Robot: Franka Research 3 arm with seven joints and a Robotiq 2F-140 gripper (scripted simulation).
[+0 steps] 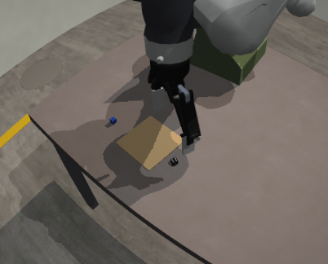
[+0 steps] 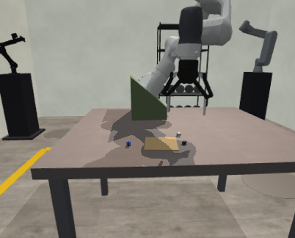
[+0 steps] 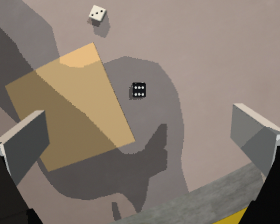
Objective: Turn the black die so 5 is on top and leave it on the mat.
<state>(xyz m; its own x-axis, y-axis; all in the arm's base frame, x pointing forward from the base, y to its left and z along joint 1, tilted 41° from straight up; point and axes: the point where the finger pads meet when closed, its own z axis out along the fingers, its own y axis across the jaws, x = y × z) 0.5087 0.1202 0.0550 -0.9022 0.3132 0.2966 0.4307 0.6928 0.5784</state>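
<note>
Now: hand 14 cm above the black die. The rest, counted from my hand: blue die 1 cm behind, 24 cm to the right, 14 cm below; then tan mat 2 cm behind, 10 cm to the right, 15 cm below; then white die 11 cm behind, 14 cm below.
</note>
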